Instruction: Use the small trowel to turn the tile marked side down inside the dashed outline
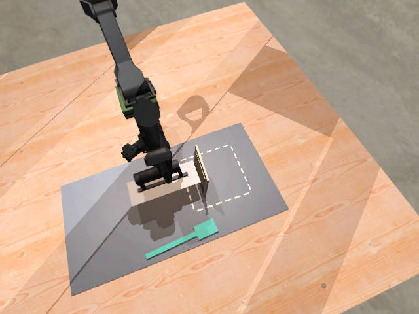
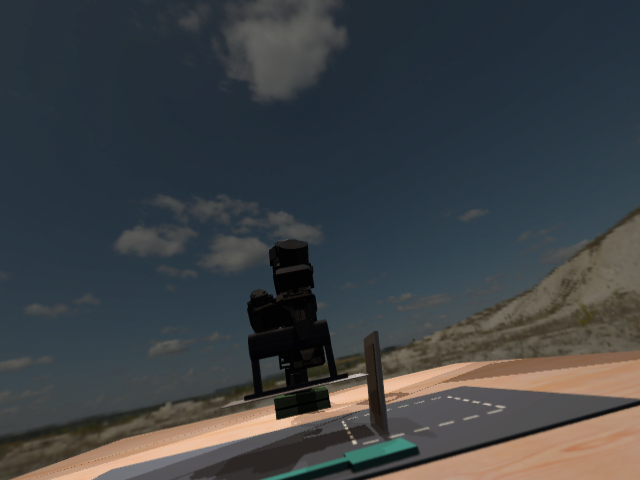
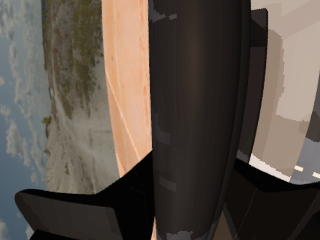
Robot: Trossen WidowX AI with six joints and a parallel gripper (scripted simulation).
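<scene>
The flat teal tool is 130 mm ahead of my gripper tip, 110 mm below it and 10 mm to the left of it. The rest, counted from my gripper tip: tile (90 mm to the left, 50 mm below, 30 mm behind); then grey mat (130 mm below, 30 mm to the right).
</scene>
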